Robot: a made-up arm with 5 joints. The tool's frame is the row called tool.
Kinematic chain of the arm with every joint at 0, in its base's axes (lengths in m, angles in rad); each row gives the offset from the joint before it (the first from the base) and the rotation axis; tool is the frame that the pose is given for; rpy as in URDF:
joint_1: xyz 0 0 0.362 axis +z
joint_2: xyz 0 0 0 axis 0 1 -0.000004
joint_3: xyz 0.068 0 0.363 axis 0 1 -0.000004
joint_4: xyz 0.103 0 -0.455 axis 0 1 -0.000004
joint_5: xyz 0.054 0 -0.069 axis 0 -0.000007 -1
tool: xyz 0 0 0 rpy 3.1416 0 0
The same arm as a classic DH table. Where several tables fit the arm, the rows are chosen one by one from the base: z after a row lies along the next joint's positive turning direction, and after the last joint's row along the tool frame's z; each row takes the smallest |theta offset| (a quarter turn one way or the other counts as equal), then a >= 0, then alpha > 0; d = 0 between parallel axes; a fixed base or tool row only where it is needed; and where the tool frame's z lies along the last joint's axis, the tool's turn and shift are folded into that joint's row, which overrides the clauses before.
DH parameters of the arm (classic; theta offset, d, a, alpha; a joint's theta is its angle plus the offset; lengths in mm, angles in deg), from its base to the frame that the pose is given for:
joint_1: 0 362 0 -90
joint_2: -79.39 0 369.3 0
joint_3: -23.37 0 -466.5 0
joint_4: -77.24 0 -54 90
joint_5: 180 69 0 0

